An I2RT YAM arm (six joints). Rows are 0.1 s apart.
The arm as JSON. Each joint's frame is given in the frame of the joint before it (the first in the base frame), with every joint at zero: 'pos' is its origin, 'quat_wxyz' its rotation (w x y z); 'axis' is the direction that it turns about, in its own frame. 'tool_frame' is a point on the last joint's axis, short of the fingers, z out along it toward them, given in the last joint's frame.
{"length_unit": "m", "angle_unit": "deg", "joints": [
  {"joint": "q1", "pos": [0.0, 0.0, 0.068], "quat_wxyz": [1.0, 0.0, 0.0, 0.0], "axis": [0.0, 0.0, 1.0]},
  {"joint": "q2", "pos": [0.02, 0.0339, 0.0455], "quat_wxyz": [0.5, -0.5, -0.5, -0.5], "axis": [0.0, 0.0, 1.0]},
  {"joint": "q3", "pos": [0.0, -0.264, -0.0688], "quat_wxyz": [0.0, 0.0, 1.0, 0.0], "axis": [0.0, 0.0, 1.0]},
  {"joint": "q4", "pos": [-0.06, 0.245, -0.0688], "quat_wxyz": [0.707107, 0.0, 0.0, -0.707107], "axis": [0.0, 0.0, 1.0]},
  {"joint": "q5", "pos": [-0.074, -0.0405, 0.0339], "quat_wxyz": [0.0, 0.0, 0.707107, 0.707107], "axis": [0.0, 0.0, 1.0]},
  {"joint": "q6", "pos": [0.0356, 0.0, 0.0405], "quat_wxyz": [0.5, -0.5, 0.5, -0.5], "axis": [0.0, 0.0, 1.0]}
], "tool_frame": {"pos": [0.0, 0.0, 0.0], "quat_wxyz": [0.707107, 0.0, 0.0, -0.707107]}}
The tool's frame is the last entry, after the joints.
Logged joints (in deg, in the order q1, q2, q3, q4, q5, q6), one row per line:
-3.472, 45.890, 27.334, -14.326, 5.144, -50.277
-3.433, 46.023, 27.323, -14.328, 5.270, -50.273
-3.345, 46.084, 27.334, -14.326, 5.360, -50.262
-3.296, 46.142, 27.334, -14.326, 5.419, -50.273
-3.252, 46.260, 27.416, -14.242, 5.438, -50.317
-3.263, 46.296, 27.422, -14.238, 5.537, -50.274
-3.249, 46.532, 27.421, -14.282, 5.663, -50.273
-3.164, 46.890, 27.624, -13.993, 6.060, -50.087
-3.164, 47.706, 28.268, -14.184, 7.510, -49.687
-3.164, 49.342, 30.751, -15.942, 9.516, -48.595
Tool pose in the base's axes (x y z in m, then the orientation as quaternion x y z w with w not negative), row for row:
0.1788, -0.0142, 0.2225, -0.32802, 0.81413, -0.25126, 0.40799
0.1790, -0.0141, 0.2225, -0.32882, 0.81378, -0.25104, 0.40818
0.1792, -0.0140, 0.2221, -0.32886, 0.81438, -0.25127, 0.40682
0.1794, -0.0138, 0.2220, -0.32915, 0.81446, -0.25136, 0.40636
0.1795, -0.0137, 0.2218, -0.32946, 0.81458, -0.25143, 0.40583
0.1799, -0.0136, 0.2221, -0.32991, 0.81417, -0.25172, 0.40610
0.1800, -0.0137, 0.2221, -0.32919, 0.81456, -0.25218, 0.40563
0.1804, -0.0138, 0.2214, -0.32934, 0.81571, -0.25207, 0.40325
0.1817, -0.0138, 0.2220, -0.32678, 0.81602, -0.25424, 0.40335
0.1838, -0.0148, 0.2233, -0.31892, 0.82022, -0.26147, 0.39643
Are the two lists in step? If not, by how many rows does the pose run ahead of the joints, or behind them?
The pose runs 1 row behind the joints: the pose in row i belongs to the joints in row i - 1.
